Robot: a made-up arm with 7 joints.
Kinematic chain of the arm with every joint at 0, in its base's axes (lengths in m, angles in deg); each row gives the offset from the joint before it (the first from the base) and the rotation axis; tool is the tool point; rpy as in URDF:
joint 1: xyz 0 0 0.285 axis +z
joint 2: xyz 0 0 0 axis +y
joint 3: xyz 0 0 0.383 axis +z
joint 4: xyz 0.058 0 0 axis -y
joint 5: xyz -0.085 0 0.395 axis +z
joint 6: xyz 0 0 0 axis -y
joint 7: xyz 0.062 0 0 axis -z
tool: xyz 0 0 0 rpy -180 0 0
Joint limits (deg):
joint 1: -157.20..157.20
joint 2: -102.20..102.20
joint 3: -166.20..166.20
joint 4: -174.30..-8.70
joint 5: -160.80..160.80
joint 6: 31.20..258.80
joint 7: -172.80..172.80
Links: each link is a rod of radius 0.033 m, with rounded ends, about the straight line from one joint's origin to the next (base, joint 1, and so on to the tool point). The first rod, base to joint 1, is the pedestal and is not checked.
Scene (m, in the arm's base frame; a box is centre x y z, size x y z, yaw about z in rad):
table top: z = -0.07
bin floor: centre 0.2 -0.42 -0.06 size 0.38 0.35 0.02 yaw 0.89
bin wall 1: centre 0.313 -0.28 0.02 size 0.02 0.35 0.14 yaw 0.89
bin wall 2: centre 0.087 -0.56 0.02 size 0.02 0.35 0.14 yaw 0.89
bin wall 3: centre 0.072 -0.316 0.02 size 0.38 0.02 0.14 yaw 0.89
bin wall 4: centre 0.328 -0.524 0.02 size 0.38 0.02 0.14 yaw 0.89
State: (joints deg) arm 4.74 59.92 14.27 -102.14 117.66 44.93 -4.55
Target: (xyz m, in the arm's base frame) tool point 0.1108 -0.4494 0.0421
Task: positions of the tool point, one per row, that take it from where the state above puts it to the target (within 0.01 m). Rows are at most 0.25 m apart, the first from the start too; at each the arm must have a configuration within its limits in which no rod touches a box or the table.
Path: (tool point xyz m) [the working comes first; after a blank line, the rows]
Joints at the target: -42.89 59.26 -36.14 -125.68 117.79 50.71 -4.55
Straight joint move there: touches bin wall 1.

1: 0.5698 -0.0257 0.0851
2: 0.4814 -0.2423 0.1301
3: 0.3158 -0.3937 0.1867
4: 0.1108 -0.4494 0.2402
5: 0.1179 -0.4581 0.1797
6: 0.1182 -0.4586 0.1129
7: 0.1108 -0.4495 0.0421

